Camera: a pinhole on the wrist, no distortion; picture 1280 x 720 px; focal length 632.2 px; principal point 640.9 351.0 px. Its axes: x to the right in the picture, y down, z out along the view. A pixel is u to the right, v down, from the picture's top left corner.
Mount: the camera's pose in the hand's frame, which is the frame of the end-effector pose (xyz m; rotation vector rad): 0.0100 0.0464 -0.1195 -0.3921 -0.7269 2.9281
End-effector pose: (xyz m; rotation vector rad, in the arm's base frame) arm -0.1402 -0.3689 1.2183 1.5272 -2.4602 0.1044
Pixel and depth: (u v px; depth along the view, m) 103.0 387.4 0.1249
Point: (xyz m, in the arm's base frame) -0.1457 -0.4530 1.2279
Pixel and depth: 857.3 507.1 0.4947
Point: 0.1756 -0.2684 0.9302
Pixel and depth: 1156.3 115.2 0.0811
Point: -0.1422 -0.2730 1.2526
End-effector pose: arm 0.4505 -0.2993 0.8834 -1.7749 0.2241 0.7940
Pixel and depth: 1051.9 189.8 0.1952
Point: 0.2983 -0.3076 0.9592
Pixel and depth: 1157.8 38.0 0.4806
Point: -0.0994 -0.1660 1.0562
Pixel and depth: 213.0 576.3 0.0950
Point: 0.5191 -0.3122 0.8897
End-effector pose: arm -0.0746 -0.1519 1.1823 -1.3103 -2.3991 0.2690
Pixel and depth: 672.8 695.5 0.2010
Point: -0.1511 -0.2757 1.2179
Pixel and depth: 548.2 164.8 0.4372
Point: -0.2283 -0.2059 0.8904
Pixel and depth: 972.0 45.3 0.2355
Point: 0.0081 -0.2581 1.0223
